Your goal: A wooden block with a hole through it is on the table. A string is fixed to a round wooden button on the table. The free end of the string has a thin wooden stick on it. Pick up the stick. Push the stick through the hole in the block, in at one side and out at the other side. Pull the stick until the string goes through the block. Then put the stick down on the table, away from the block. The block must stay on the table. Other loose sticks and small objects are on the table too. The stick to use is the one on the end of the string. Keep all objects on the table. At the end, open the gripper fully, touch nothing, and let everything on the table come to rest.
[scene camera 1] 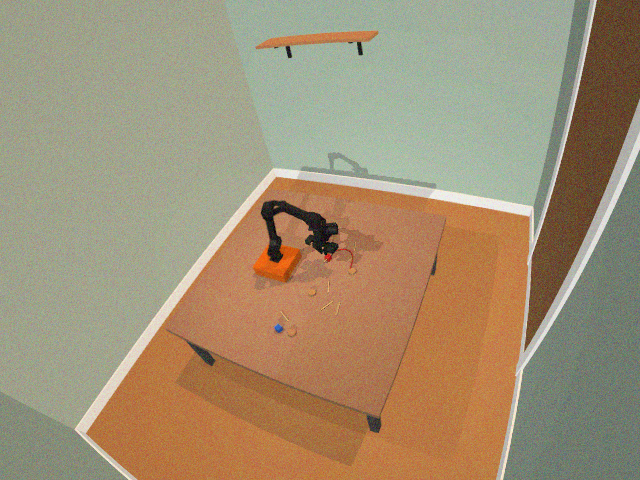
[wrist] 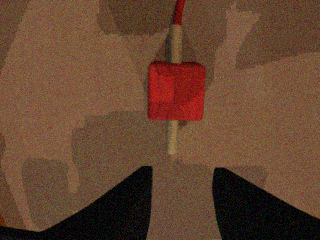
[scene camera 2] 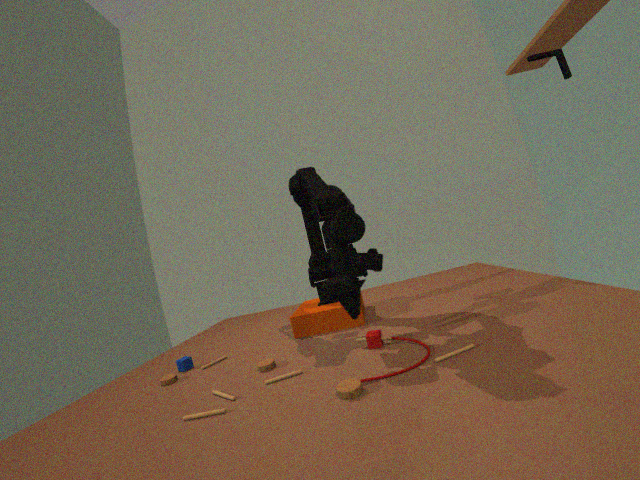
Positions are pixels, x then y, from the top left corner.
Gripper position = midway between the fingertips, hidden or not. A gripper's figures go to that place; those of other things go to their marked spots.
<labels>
The gripper (wrist: pixel 182 177): 0.10 m from the lens. A red block (wrist: pixel 175 90): 0.13 m from the lens.
</labels>
